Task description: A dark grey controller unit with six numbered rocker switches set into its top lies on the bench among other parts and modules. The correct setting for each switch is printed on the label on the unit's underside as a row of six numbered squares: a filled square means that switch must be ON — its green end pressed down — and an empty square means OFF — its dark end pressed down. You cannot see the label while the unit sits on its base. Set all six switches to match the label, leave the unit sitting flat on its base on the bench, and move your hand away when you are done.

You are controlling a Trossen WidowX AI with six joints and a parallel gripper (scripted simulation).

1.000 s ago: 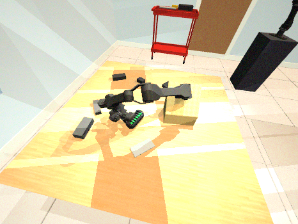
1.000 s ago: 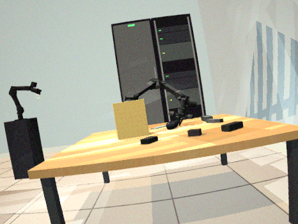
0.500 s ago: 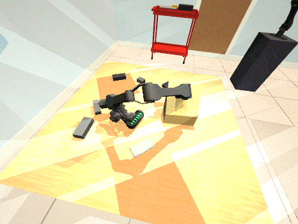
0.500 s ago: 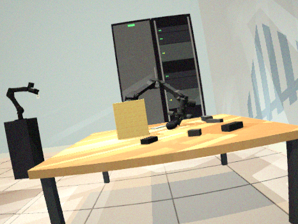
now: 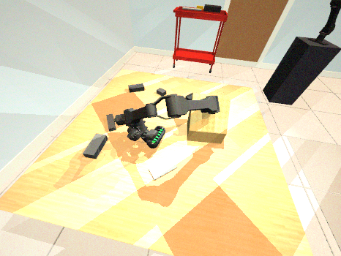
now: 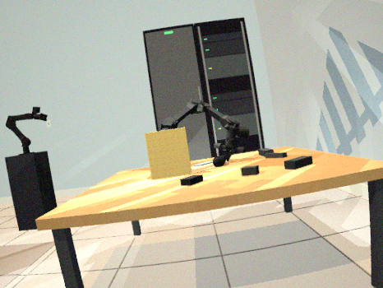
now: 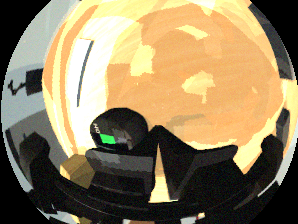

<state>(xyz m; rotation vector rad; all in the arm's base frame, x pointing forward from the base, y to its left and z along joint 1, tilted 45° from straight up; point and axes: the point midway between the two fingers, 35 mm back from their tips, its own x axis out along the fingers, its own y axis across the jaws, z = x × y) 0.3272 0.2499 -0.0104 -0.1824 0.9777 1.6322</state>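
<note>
Right now the pale flat plate is 13 cm behind my gripper tip and 14 cm to the left of it. From my gripper tip the other things lie so: slim grey module (27 cm ahead, 11 cm to the right).
</note>
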